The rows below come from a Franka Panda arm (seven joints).
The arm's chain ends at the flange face. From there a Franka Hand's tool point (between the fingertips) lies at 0.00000 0.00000 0.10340 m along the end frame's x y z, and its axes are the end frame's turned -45 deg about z.
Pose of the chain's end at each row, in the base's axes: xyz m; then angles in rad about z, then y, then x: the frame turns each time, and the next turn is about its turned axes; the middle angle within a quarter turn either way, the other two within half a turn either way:
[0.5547 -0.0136 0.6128 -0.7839 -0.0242 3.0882]
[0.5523 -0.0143 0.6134 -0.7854 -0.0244 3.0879]
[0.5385 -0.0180 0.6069 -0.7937 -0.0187 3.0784]
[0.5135 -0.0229 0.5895 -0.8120 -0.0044 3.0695]
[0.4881 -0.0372 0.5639 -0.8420 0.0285 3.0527]
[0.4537 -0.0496 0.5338 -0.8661 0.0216 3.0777]
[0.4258 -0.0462 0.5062 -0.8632 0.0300 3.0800]
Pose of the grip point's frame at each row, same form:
[0.5526 -0.0193 0.5096 0.0003 0.0206 3.0867]
[0.5502 -0.0200 0.5102 -0.0012 0.0207 3.0864]
[0.5352 -0.0240 0.5037 -0.0098 0.0314 3.0837]
[0.5084 -0.0284 0.4864 -0.0281 0.0478 3.0875]
[0.4793 -0.0411 0.4610 -0.0571 0.0830 3.0988]
[0.4472 -0.0522 0.4306 -0.0809 0.0604 3.1117]
[0.4190 -0.0480 0.4030 -0.0776 0.0648 3.1192]

